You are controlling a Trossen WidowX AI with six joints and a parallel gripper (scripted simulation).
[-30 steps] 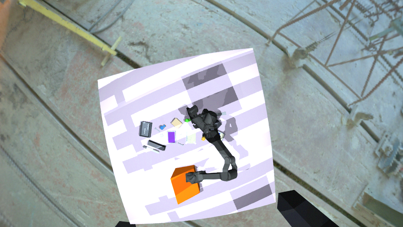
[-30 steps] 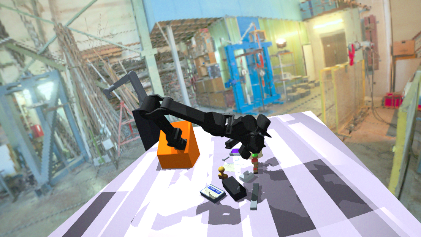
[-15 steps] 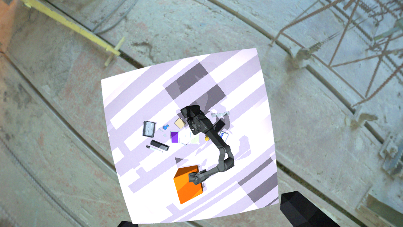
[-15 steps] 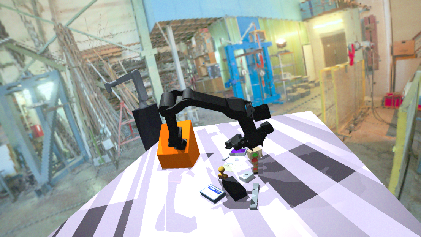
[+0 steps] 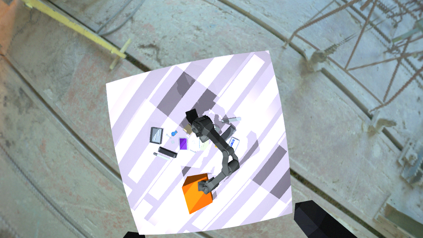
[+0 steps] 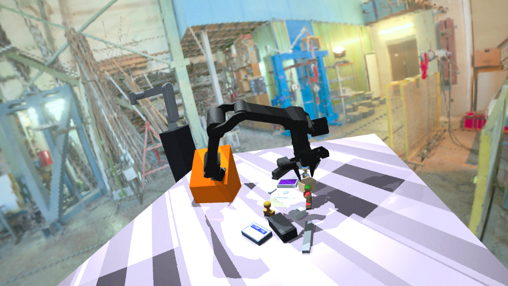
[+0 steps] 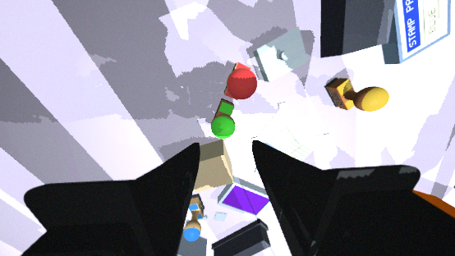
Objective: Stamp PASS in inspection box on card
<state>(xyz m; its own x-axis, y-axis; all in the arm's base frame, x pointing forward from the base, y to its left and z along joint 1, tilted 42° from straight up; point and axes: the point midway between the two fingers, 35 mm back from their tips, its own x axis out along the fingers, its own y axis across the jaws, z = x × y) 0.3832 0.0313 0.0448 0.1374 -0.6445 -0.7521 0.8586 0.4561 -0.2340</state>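
Right now the green-knobbed stamp is 7 cm below my gripper tip. Round my gripper tip: tan block: 2 cm behind, 8 cm to the left, 7 cm below; pale grey block: 2 cm behind, 10 cm to the right, 8 cm below; red-knobbed stamp: 1 cm ahead, 5 cm to the right, 7 cm below.
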